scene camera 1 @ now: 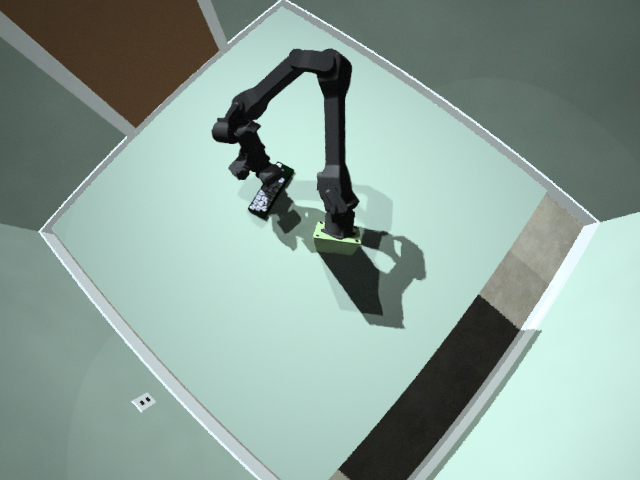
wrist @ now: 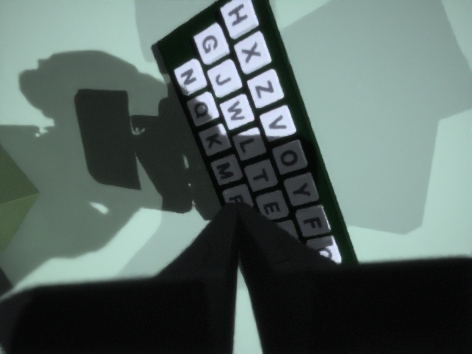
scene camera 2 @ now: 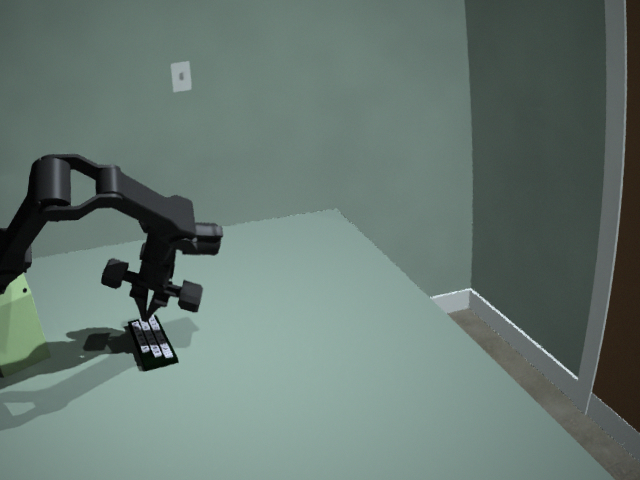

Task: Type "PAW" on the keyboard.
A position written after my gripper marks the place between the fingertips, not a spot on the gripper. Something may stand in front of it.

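My gripper (scene camera 2: pixel 144 320) is visible to me, and you can find the gripper (scene camera 1: pixel 269 184) in another spot too, plus the gripper (wrist: pixel 235 212) once more. There's also a keyboard (scene camera 2: pixel 149 362), which is the same keyboard (scene camera 1: pixel 288 171) and the same keyboard (wrist: pixel 178 47).
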